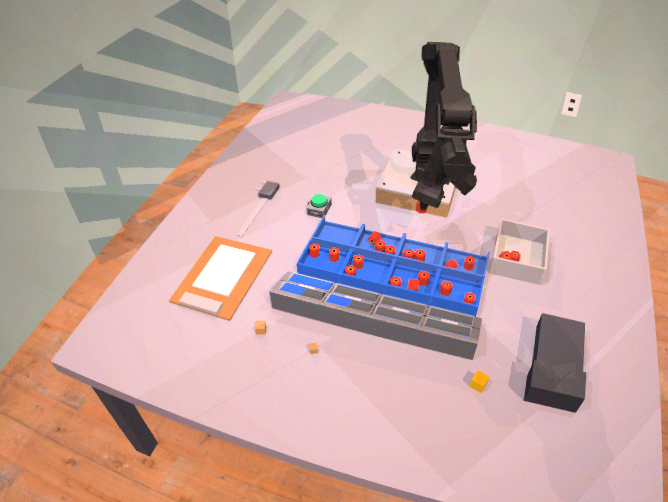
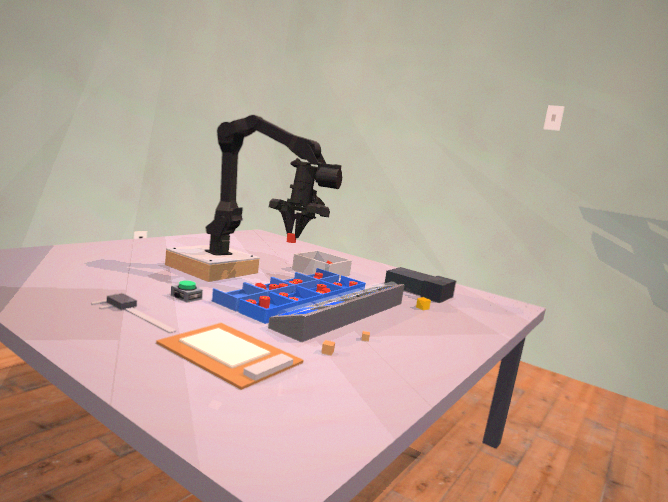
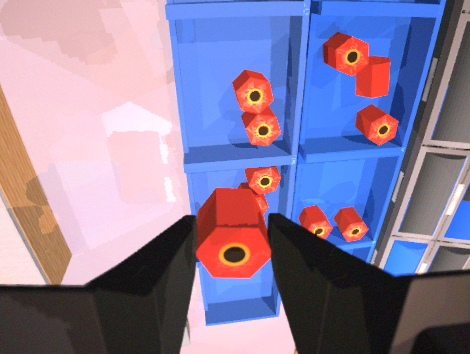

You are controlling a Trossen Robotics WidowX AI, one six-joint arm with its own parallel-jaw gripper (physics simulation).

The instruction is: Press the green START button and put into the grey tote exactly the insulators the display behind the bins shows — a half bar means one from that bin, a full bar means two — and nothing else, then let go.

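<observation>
My gripper [image 1: 423,205] [image 2: 293,234] [image 3: 232,225] is shut on a red hexagonal insulator [image 1: 421,208] [image 2: 291,238] [image 3: 233,245], held in the air above the table between the robot's base and the blue bins [image 1: 334,233] [image 2: 226,297] [image 3: 234,162]. The far-left back bin is empty; the other bins hold red insulators. The display [image 1: 372,327] [image 2: 348,319] shows a full blue bar at back left, and half blue bars in the first two front windows; the others are grey. The grey tote [image 1: 518,271] [image 2: 307,264] holds two visible insulators [image 1: 515,255]. The green START button [image 1: 319,200] [image 2: 187,285] stands left of the base.
A black box [image 1: 558,350] [image 2: 421,283] stands right of the display. A yellow cube [image 1: 479,381] [image 2: 422,303] and two small orange cubes lie before the display. An orange clipboard [image 1: 261,259] [image 2: 167,342] and a dark plug-like item [image 1: 268,189] [image 2: 121,300] lie at the left.
</observation>
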